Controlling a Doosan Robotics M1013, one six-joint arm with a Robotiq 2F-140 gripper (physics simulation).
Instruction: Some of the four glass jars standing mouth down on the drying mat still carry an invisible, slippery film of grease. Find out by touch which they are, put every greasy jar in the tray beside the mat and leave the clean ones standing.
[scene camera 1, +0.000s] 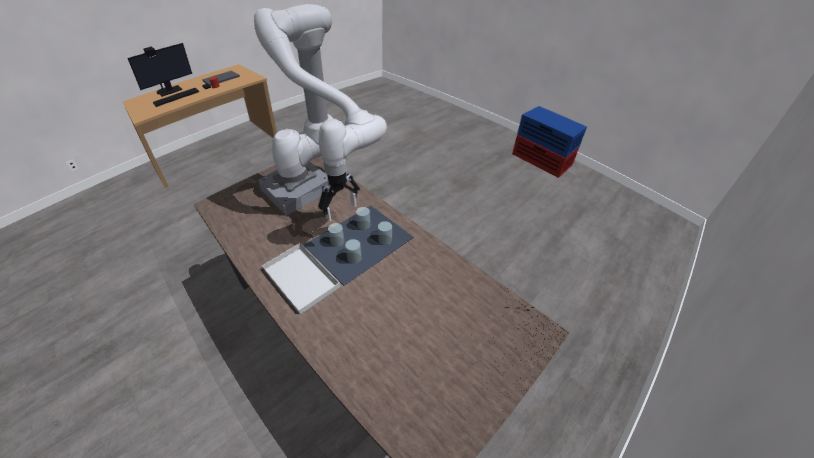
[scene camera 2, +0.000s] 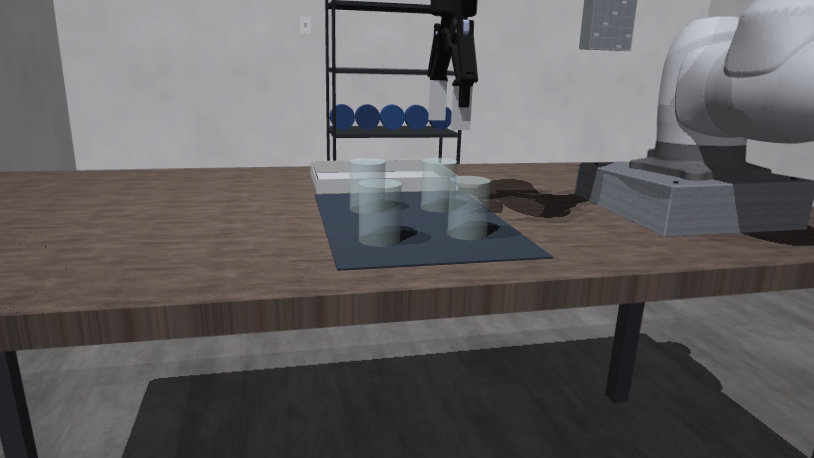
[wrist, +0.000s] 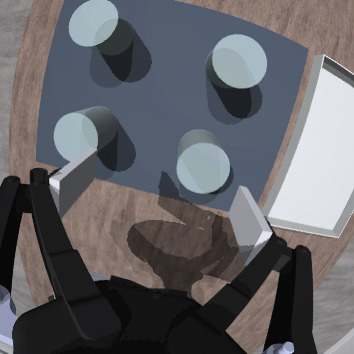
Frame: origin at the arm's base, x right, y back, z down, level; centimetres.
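Seen in the pictures: gripper, between the fingertips: (scene camera 1: 341, 212) (scene camera 2: 447, 124) (wrist: 164, 182); arm's base, origin of its link: (scene camera 1: 294, 177) (scene camera 2: 696, 171).
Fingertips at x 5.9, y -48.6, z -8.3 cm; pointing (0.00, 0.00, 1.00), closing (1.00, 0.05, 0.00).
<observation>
Offsets run from my fingertips to a thing's top centre. Level surfaces: height alone.
Four pale, see-through glass jars stand mouth down in two rows of two on the dark blue drying mat @[dz +15.9 cm] (scene camera 1: 370, 243) (scene camera 2: 432, 252) (wrist: 165, 102). On the robot's side are the jar by the tray @[dz +7.1, dx +4.2, dy +0.4 cm] (scene camera 1: 335, 234) (scene camera 2: 438, 183) (wrist: 203, 167) and the jar away from it @[dz +7.1, dx -12.0, dy -0.2 cm] (scene camera 1: 362, 218) (scene camera 2: 469, 207) (wrist: 76, 137). On the far side are the jar by the tray @[dz +7.1, dx +5.3, dy -12.8 cm] (scene camera 1: 352, 251) (scene camera 2: 367, 185) (wrist: 240, 61) and the jar away from it @[dz +7.1, dx -12.2, dy -14.6 cm] (scene camera 1: 384, 232) (scene camera 2: 379, 213) (wrist: 93, 22). The white tray @[dz +13.2, dx +28.8, dy -4.8 cm] (scene camera 1: 300, 279) (scene camera 2: 331, 183) (wrist: 320, 150) holds no jar. My gripper (scene camera 1: 340, 207) (scene camera 2: 449, 107) (wrist: 164, 182) is open and empty, above the mat's robot-side edge. Grease is not visible.
The mat and tray lie side by side on the brown wooden table @[dz +16.2 cm] (scene camera 1: 426, 319) (scene camera 2: 170, 227). The arm's grey base (scene camera 1: 293, 190) (scene camera 2: 683, 199) stands at one end. A desk (scene camera 1: 193, 99), stacked blue and red crates (scene camera 1: 549, 141) and a black shelf rack (scene camera 2: 392, 133) stand away from the table.
</observation>
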